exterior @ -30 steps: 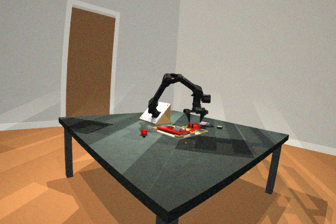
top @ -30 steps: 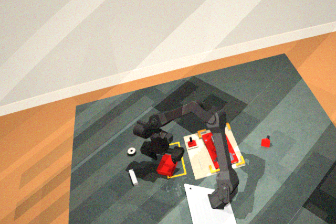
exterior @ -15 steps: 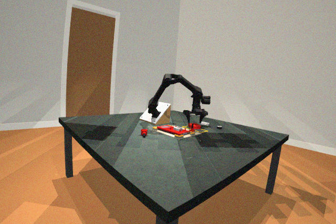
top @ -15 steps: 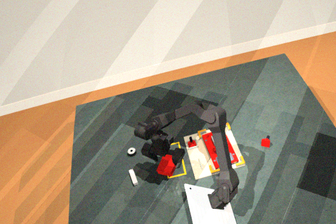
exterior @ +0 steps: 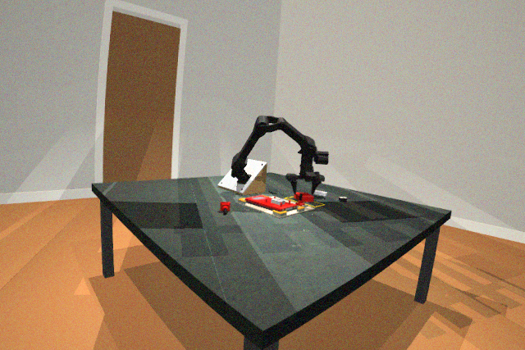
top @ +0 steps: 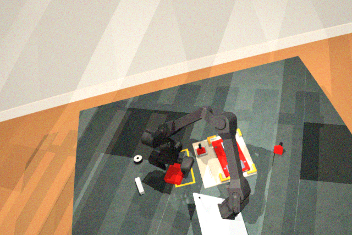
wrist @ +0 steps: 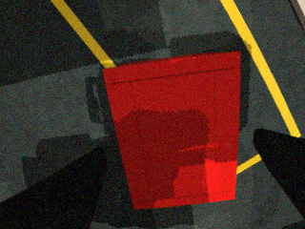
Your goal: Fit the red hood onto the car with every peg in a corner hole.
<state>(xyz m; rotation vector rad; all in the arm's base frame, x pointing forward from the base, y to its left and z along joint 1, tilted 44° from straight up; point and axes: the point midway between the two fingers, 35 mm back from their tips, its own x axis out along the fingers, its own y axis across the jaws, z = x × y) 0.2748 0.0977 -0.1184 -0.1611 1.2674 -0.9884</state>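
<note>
My gripper tip is now 10 mm above the red hood. Also, from my gripper tip: engine block (50 mm ahead, 240 mm to the right); cream jig plate (20 mm ahead, 230 mm to the right, 10 mm below); white bar (10 mm behind, 160 mm to the left, 10 mm below).
</note>
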